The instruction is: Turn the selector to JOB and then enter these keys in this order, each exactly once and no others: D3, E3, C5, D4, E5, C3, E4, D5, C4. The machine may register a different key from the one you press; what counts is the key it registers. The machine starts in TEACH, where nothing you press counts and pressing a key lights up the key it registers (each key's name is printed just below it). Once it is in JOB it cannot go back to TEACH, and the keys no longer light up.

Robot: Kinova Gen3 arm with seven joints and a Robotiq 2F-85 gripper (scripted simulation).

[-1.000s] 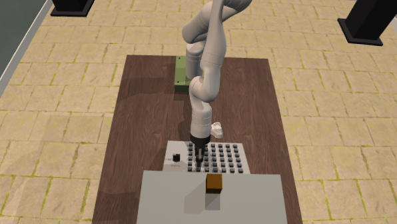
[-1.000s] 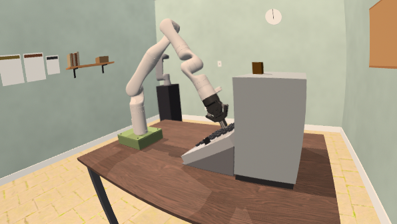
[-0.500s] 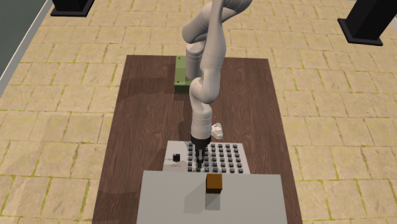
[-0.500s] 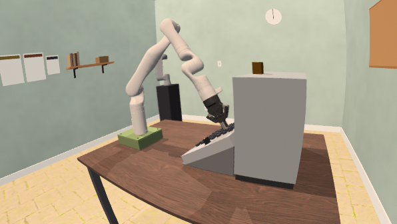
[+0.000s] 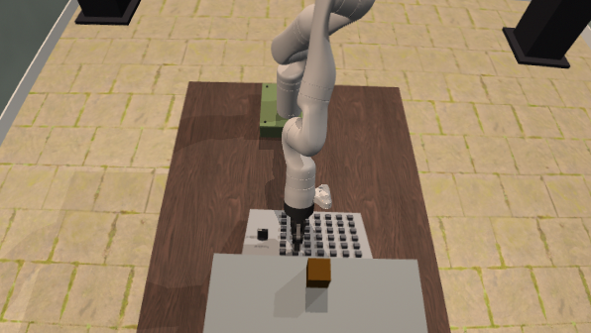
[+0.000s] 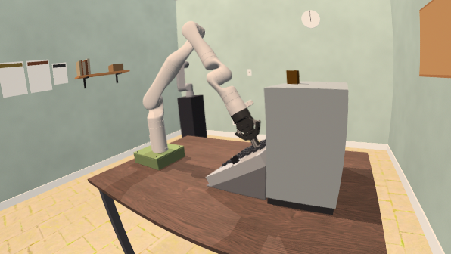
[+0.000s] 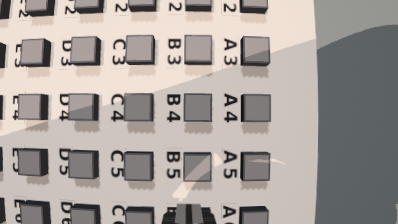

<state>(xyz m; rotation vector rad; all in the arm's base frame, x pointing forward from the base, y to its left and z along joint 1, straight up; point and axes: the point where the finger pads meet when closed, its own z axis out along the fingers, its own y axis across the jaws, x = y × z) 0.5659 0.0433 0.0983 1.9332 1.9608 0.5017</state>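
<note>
Now: hand 3 cm to the right of the C5 key, 3 cm above it and 2 cm past it. Round my hand: C4 key: 6 cm to the left, 3 cm below, 2 cm behind; key D7: 5 cm below, 4 cm to the right, 4 cm behind; D5 key: 5 cm below, 4 cm behind, 3 cm to the left.
</note>
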